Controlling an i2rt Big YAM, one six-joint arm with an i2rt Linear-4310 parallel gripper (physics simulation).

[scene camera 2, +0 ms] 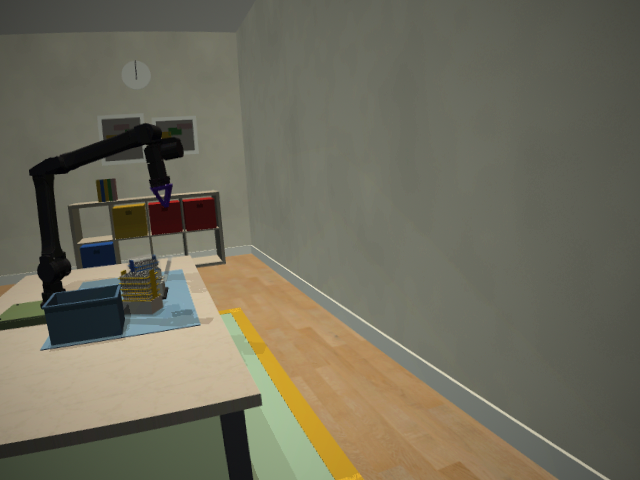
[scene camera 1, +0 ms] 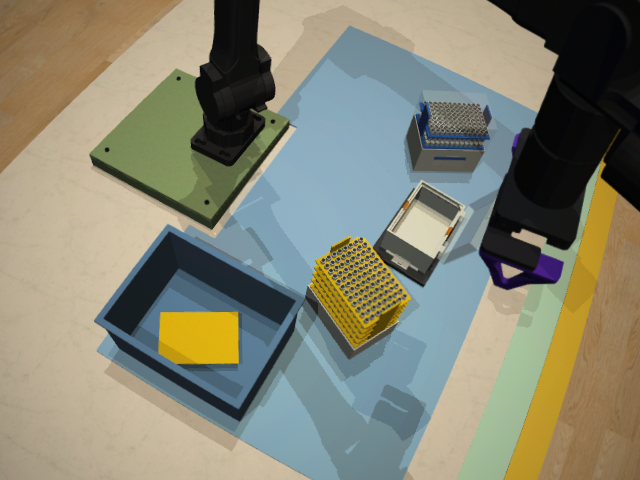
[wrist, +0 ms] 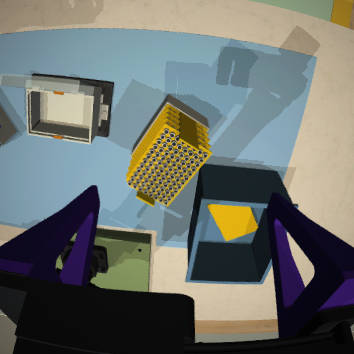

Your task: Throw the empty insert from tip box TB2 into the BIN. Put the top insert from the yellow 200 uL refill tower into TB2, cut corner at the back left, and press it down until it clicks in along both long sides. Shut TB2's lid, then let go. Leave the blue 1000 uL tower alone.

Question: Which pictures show my gripper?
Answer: Scene camera 2, scene camera 1 and the wrist view: all of them.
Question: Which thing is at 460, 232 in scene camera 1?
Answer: A clear lid.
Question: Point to a blue bin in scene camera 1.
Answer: At 178, 273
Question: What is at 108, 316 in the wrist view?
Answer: My gripper.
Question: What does my gripper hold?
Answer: Nothing.
